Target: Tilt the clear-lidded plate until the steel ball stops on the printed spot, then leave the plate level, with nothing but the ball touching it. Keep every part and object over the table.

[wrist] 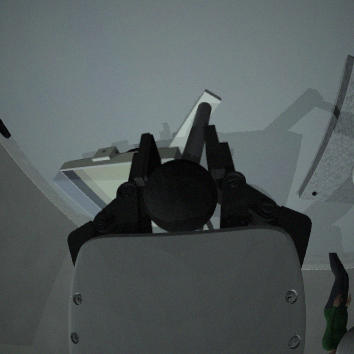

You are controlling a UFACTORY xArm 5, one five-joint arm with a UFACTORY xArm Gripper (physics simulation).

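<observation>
The clear-lidded plate (107, 181), a shallow tray with a pale floor and raised walls, is left of centre in the wrist view, partly behind my fingers. Its tilt is hard to judge from this angle. My gripper (180, 143) is shut on a round black knob (180, 196), with one finger at each side of it. A dark rod (198, 131) runs from behind the knob to a pale bar (186, 129) beside the plate. The steel ball and the printed spot do not show; much of the plate's floor is hidden by my fingers and the knob.
A grey speckled base slab (322, 162) is at the right edge. A small figure in a green top (335, 320) is at the lower right. A small black object (4, 128) is at the left edge. The table's curved edge runs along the lower left. Shadows lie right of the knob.
</observation>
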